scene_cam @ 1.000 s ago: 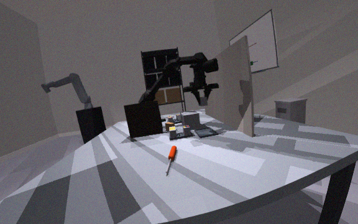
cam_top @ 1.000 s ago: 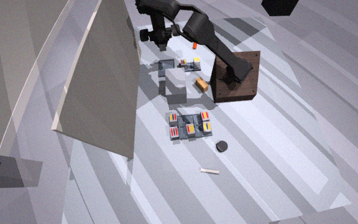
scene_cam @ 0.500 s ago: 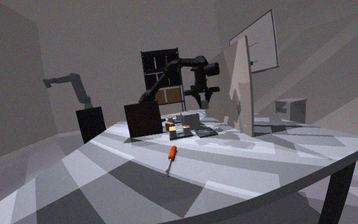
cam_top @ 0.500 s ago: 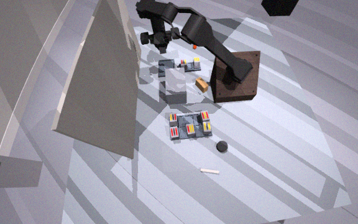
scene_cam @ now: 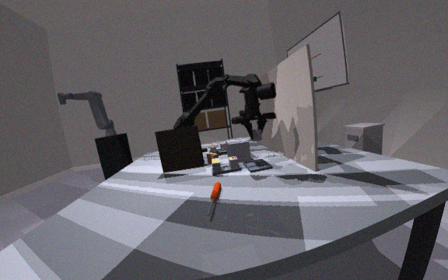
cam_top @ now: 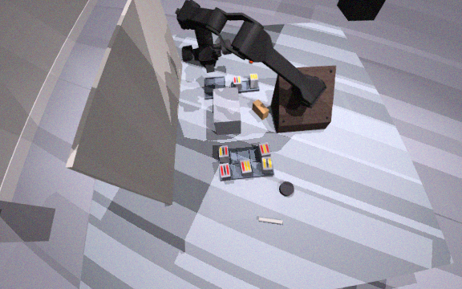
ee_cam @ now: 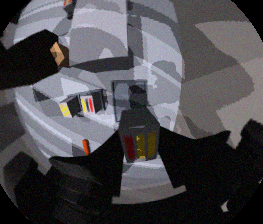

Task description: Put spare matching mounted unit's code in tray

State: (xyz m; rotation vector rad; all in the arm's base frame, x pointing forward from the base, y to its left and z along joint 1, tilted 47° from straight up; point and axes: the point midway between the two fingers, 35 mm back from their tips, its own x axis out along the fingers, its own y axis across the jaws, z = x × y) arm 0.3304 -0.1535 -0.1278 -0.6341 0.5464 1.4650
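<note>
Right now my gripper tip is 1 cm past the flat grey-blue tray and 13 cm above it. Also, from my gripper tip: tall slanted panel 18 cm ahead, 17 cm to the left, 10 cm above; then stand 15 cm behind, 2 cm to the left, 12 cm below.
</note>
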